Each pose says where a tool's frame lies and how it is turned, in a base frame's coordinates. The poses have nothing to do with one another.
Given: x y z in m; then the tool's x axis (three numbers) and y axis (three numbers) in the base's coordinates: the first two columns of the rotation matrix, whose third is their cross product.
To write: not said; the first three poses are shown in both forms.
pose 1, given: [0.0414 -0.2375 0.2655 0.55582 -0.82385 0.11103 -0.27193 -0.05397 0.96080]
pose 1, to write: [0.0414 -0.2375 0.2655 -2.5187 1.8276 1.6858]
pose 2, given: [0.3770 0.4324 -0.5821 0.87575 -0.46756 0.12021 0.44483 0.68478 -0.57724]
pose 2, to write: [0.3770 0.4324 -0.5821 1.2470 0.6306 -1.7761]
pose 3, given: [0.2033 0.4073 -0.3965 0.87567 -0.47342 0.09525 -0.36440 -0.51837 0.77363]
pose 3, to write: [0.2033 0.4073 -0.3965 -1.9894 2.2478 1.6933]
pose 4, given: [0.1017 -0.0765 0.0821 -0.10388 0.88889 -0.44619 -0.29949 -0.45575 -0.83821]
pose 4, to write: [0.1017 -0.0765 0.0821 3.0925 1.2519 -1.0816]
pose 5, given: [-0.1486 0.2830 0.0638 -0.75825 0.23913 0.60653 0.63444 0.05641 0.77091]
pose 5, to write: [-0.1486 0.2830 0.0638 1.4171 1.7665 2.2374]
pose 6, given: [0.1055 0.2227 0.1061 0.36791 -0.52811 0.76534 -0.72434 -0.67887 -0.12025]
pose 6, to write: [0.1055 0.2227 0.1061 -0.7188 2.2553 -2.9858]
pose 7, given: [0.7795 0.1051 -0.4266 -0.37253 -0.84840 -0.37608 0.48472 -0.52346 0.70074]
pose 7, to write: [0.7795 0.1051 -0.4266 3.0424 0.9195 1.0782]
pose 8, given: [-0.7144 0.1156 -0.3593 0.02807 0.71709 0.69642 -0.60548 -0.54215 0.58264]
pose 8, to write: [-0.7144 0.1156 -0.3593 -0.5034 1.1385 2.4449]
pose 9, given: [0.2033 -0.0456 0.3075 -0.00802 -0.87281 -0.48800 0.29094 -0.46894 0.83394]
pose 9, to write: [0.2033 -0.0456 0.3075 -3.0011 1.3102 1.0413]
